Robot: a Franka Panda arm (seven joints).
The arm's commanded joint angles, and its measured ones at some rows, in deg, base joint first. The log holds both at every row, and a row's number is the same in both.
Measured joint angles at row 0:
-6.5 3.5 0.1 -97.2 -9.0 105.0 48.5
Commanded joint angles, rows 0 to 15:
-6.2 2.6 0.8 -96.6 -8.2 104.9 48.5
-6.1 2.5 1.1 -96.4 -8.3 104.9 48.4
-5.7 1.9 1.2 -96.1 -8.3 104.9 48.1
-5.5 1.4 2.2 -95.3 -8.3 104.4 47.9
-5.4 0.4 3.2 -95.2 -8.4 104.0 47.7
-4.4 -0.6 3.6 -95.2 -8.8 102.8 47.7
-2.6 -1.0 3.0 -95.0 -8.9 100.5 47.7
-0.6 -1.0 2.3 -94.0 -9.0 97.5 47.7
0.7 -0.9 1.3 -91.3 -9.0 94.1 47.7
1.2 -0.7 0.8 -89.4 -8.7 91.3 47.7
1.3 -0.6 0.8 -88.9 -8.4 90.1 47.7
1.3 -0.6 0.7 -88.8 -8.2 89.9 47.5
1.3 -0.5 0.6 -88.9 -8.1 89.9 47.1
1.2 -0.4 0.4 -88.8 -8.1 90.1 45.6
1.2 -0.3 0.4 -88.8 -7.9 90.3 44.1
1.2 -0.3 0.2 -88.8 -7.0 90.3 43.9
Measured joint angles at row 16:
0.7 -1.3 1.3 -90.0 -8.9 91.1 46.8
